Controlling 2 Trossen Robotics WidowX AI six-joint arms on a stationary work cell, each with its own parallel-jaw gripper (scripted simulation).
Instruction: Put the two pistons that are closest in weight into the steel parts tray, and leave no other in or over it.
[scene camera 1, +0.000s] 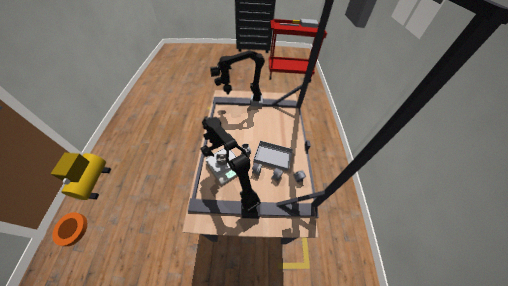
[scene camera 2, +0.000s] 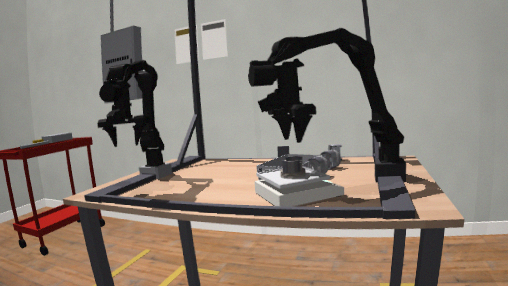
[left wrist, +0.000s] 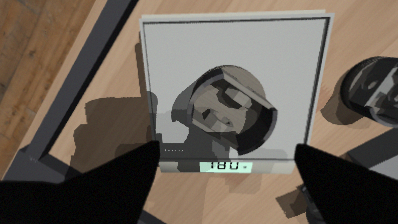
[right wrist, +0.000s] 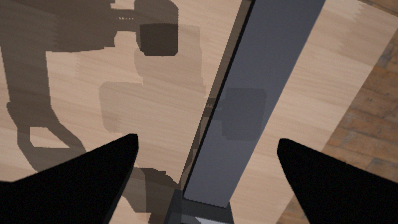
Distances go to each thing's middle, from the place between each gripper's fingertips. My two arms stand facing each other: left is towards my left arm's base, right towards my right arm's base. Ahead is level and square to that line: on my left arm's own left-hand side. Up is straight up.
My left hand is 140 mm above the scale plate (scene camera 2: 273, 177), 10 mm to the left of it and 10 mm past it. From my left hand the other things lie so: steel parts tray (scene camera 1: 269, 154): 340 mm behind, 180 mm below, 90 mm to the right; then white scale (scene camera 2: 297, 195): 160 mm below, 20 mm behind.
I see the scale plate 560 mm to the left of my right hand, 140 mm below it and 40 mm behind it. Also, from my right hand: steel parts tray (480 mm to the left, 370 mm behind, 190 mm below); white scale (570 mm to the left, 160 mm below, 50 mm behind).
